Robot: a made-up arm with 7 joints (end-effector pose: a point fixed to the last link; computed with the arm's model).
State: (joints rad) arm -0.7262 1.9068 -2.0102 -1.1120 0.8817 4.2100 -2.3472
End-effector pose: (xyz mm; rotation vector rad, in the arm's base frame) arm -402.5 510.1 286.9 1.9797 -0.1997 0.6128
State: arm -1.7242 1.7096 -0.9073 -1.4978 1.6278 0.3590 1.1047
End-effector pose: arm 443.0 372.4 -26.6 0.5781 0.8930 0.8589
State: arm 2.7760 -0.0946 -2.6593 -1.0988 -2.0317 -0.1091 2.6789
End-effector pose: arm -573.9 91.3 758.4 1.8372 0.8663 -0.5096
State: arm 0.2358 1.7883 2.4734 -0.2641 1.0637 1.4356 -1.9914
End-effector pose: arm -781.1 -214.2 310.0 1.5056 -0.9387 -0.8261
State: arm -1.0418 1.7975 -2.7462 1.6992 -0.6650 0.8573 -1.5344
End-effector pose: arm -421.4 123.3 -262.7 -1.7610 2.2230 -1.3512
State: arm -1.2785 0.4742 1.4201 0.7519 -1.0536 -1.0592 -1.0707
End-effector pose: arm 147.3 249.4 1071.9 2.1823 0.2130 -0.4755
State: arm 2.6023 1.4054 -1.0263 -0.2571 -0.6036 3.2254 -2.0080
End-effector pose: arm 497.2 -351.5 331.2 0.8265 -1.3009 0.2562
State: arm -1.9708 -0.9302 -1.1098 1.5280 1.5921 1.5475 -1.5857
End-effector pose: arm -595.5 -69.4 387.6 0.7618 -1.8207 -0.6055
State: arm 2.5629 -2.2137 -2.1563 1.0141 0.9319 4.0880 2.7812
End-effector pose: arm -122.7 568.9 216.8 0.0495 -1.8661 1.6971
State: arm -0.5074 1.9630 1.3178 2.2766 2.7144 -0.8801 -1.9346
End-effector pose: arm 175.2 394.7 221.1 -0.1288 -2.2837 -0.2835
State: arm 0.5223 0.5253 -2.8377 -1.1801 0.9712 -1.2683 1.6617
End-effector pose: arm 12.1 -63.6 1089.4 0.1516 -2.5225 1.1672
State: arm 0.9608 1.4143 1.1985 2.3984 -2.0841 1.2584 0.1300
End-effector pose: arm -343.2 190.6 280.7 -0.9518 0.8300 1.4795
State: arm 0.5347 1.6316 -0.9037 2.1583 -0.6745 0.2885 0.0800
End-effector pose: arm 135.5 -517.2 658.6 -2.4028 0.4298 -1.2227
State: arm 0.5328 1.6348 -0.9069 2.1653 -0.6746 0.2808 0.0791
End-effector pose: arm 137.7 -515.6 655.3 -2.4077 0.4238 -1.2082
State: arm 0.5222 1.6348 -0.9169 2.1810 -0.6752 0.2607 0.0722
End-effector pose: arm 142.0 -512.2 647.4 -2.4290 0.4134 -1.1687
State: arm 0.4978 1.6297 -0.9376 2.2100 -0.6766 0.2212 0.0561
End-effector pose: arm 148.9 -506.2 631.9 -2.4726 0.3961 -1.0887
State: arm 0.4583 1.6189 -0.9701 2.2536 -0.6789 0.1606 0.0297
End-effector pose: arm 157.6 -497.3 606.8 -2.5327 0.3695 -0.9617
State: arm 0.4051 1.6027 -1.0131 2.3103 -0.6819 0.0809 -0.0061
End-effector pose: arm 165.8 -485.4 571.9 -2.5941 0.3320 -0.7896
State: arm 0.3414 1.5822 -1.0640 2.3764 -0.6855 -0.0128 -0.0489
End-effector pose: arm 170.8 -470.6 528.6 -2.6378 0.2842 -0.5843
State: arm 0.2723 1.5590 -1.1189 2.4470 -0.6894 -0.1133 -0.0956
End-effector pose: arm 170.8 -452.8 480.6 -2.6500 0.2275 -0.3671
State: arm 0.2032 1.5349 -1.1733 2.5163 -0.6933 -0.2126 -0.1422
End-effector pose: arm 165.6 -432.6 433.2 -2.6279 0.1672 -0.1622
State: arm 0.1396 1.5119 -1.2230 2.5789 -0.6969 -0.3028 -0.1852
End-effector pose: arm 156.9 -411.6 391.1 -2.5805 0.1091 0.0105
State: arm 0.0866 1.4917 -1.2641 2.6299 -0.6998 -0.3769 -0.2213
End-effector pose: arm 147.3 -392.4 357.9 -2.5237 0.0597 0.1403
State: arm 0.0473 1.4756 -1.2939 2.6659 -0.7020 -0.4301 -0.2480
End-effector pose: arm 138.7 -377.6 335.1 -2.4739 0.0248 0.2261
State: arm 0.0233 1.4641 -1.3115 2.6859 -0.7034 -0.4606 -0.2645
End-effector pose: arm 132.8 -369.2 322.2 -2.4416 0.0064 0.2730
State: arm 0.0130 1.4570 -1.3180 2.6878 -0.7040 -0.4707 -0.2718
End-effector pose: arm 128.6 -368.7 318.1 -2.4295 0.0074 0.2867
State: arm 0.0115 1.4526 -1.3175 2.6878 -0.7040 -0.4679 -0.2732
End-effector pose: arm 128.1 -369.2 318.0 -2.4303 0.0106 0.2875
